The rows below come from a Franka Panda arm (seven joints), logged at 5 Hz.
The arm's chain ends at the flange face. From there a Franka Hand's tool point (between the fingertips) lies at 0.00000 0.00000 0.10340 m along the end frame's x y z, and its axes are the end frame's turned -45 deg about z.
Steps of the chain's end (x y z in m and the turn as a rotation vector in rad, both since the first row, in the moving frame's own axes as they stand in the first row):
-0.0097, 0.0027, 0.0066, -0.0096, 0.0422, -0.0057
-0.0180, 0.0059, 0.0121, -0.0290, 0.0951, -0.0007
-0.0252, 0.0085, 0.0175, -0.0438, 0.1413, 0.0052
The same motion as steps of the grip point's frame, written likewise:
-0.0064, -0.0012, 0.0065, -0.0366, 0.0231, -0.0057
-0.0121, 0.0005, 0.0116, -0.0878, 0.0467, -0.0007
-0.0168, 0.0017, 0.0164, -0.1309, 0.0689, 0.0052

